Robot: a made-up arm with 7 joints. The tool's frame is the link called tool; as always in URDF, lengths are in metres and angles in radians.
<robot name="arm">
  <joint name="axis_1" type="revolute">
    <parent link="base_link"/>
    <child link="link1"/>
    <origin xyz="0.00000 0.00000 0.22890"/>
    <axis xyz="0 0 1"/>
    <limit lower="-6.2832" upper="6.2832"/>
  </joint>
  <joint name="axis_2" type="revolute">
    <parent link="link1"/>
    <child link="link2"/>
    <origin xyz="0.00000 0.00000 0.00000"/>
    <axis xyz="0 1 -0.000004"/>
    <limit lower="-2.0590" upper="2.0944"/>
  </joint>
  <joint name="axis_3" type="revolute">
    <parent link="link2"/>
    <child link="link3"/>
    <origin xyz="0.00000 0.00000 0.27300"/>
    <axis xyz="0 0 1"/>
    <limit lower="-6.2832" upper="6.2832"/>
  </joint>
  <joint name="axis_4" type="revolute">
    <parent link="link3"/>
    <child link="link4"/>
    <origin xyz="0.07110 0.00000 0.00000"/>
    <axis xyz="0 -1 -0.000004"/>
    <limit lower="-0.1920" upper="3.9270"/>
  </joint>
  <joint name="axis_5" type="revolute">
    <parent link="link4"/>
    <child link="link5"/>
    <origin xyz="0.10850 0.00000 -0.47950"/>
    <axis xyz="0 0.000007 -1"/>
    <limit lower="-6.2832" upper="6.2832"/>
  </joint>
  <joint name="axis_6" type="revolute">
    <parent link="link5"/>
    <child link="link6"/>
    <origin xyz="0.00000 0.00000 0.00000"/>
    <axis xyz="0 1 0.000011"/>
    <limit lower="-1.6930" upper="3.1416"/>
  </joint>
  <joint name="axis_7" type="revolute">
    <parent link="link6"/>
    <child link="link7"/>
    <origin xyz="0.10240 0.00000 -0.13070"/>
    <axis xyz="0 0.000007 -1"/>
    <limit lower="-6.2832" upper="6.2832"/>
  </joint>
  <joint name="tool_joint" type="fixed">
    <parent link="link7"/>
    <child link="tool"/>
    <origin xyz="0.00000 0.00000 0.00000" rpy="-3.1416 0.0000 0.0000"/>
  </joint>
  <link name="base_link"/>
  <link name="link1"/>
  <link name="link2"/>
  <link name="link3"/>
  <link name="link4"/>
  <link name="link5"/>
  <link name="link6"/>
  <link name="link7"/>
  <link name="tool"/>
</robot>
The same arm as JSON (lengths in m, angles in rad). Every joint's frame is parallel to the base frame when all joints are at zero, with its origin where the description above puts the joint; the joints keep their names.
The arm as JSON. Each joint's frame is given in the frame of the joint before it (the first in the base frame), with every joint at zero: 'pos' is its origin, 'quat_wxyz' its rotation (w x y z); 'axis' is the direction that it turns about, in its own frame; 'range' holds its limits. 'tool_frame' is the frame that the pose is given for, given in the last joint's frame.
{"length_unit": "m", "angle_unit": "rad", "joints": [
  {"joint": "axis_1", "pos": [0.0, 0.0, 0.2289], "quat_wxyz": [1.0, 0.0, 0.0, 0.0], "axis": "+z", "range": [-6.2832, 6.2832]},
  {"joint": "axis_2", "pos": [0.0, 0.0, 0.0], "quat_wxyz": [1.0, 0.0, 0.0, 0.0], "axis": "+y", "range": [-2.059, 2.0944]},
  {"joint": "axis_3", "pos": [0.0, 0.0, 0.273], "quat_wxyz": [1.0, 0.0, 0.0, 0.0], "axis": "+z", "range": [-6.2832, 6.2832]},
  {"joint": "axis_4", "pos": [0.0711, 0.0, 0.0], "quat_wxyz": [1.0, 0.0, 0.0, 0.0], "axis": "-y", "range": [-0.192, 3.927]},
  {"joint": "axis_5", "pos": [0.1085, 0.0, -0.4795], "quat_wxyz": [1.0, 0.0, 0.0, 0.0], "axis": "-z", "range": [-6.2832, 6.2832]},
  {"joint": "axis_6", "pos": [0.0, 0.0, 0.0], "quat_wxyz": [1.0, 0.0, 0.0, 0.0], "axis": "+y", "range": [-1.693, 3.1416]},
  {"joint": "axis_7", "pos": [0.1024, 0.0, -0.1307], "quat_wxyz": [1.0, 0.0, 0.0, 0.0], "axis": "-z", "range": [-6.2832, 6.2832]}
], "tool_frame": {"pos": [0.0, 0.0, 0.0], "quat_wxyz": [0.000004, 1.0, 0.0, 0.0]}}

